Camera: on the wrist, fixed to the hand. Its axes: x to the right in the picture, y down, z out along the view.
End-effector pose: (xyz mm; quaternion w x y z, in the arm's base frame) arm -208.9 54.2 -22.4 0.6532 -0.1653 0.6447 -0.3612
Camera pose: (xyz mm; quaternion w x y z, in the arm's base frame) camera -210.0 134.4 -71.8 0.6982 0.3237 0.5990 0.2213
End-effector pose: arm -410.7 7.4 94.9 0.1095 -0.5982 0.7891 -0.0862
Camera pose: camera -494.8 49.7 98.3 0.1021 0.1302 0.9858 0.0286
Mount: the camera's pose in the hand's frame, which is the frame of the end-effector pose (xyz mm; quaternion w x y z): -19.1 88.3 -26.7 0.7087 -0.0322 0.0215 0.7044
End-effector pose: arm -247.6 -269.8 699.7 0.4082 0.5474 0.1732 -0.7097
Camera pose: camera -161.4 -297.4 725.9 0.8032 0.5121 -0.2312 -0.1981
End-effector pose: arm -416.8 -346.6 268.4 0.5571 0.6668 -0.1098 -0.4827
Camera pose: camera -371.5 -347.9 351.0 0.7587 0.3877 -0.5200 0.0611
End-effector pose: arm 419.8 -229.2 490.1 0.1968 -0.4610 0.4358 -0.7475
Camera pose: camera 396.8 -251.3 401.4 0.6418 -0.0100 0.6619 -0.3870
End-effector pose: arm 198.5 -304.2 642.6 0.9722 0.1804 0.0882 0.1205
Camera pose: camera 156.6 -220.5 653.3 0.6080 0.1561 -0.0475 0.7770
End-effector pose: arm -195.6 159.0 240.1 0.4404 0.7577 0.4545 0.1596
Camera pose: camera -174.6 139.5 329.8 0.2143 0.8395 -0.2073 0.4542
